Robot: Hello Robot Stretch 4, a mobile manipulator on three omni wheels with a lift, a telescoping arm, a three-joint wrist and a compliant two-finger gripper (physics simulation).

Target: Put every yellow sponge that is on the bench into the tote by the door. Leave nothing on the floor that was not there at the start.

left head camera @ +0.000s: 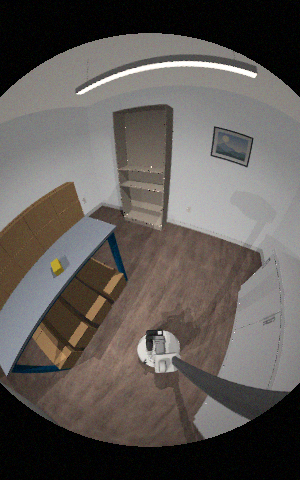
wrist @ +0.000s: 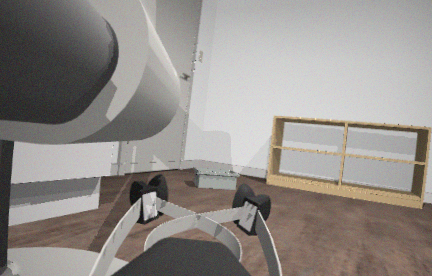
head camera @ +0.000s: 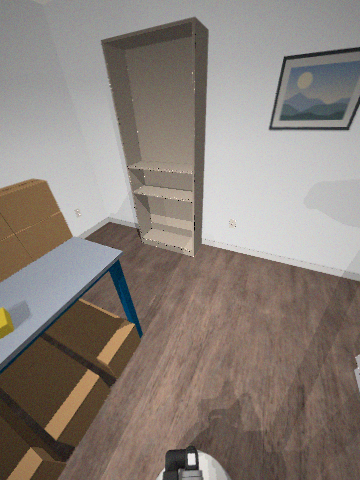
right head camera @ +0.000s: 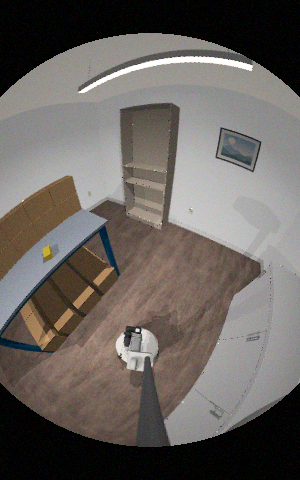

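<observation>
A yellow sponge [head camera: 5,322] [left head camera: 56,267] [right head camera: 47,253] lies on the grey top of the blue-legged bench [head camera: 65,267] [left head camera: 90,235] [right head camera: 82,224], cut off by the left edge of the head camera view. A pale grey-green tote [wrist: 216,180] stands on the floor by the wall, beyond the fingers in the wrist view; its inside is hidden. My gripper [wrist: 201,195] is open, its two dark fingertips wide apart with no object between them. It is well away from the bench and the tote.
Brown boxes [head camera: 30,220] stand behind the bench, and open brown boxes lie under it. A tall beige bookshelf [head camera: 200,140] [left head camera: 168,170] [right head camera: 172,165] stands at the wall. White cabinets [left head camera: 255,310] [right head camera: 240,320] line the right side. A low wooden shelf [wrist: 343,160] stands right of the tote.
</observation>
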